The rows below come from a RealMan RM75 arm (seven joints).
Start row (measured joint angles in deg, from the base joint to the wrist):
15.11 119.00 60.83 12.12 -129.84 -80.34 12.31
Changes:
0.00 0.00 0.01 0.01 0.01 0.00 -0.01
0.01 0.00 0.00 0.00 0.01 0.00 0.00
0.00 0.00 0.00 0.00 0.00 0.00 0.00
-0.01 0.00 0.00 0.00 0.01 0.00 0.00
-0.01 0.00 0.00 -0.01 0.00 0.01 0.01
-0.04 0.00 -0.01 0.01 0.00 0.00 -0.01
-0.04 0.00 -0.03 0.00 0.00 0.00 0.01
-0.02 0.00 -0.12 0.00 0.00 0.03 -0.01
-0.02 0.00 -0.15 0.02 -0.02 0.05 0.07
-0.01 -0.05 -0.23 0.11 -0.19 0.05 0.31
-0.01 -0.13 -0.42 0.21 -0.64 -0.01 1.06
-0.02 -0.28 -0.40 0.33 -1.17 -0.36 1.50
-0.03 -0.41 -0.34 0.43 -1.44 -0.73 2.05
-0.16 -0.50 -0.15 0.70 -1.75 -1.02 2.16
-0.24 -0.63 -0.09 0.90 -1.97 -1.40 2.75
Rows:
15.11 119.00 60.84 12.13 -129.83 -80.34 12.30
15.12 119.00 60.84 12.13 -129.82 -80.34 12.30
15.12 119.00 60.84 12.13 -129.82 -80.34 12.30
15.11 119.00 60.84 12.13 -129.81 -80.34 12.30
15.10 119.00 60.84 12.12 -129.81 -80.33 12.31
15.06 119.00 60.83 12.13 -129.81 -80.33 12.30
15.02 119.00 60.80 12.13 -129.81 -80.33 12.31
15.00 119.00 60.68 12.13 -129.81 -80.30 12.30
14.98 119.00 60.53 12.15 -129.83 -80.25 12.37
14.97 118.95 60.30 12.26 -130.02 -80.20 12.68
14.96 118.82 59.88 12.47 -130.66 -80.21 13.74
14.94 118.54 59.48 12.80 -131.83 -80.57 15.24
14.91 118.13 59.14 13.23 -133.27 -81.30 17.29
14.75 117.63 58.99 13.93 -135.02 -82.32 19.45
14.51 117.00 58.90 14.83 -136.99 -83.72 22.20

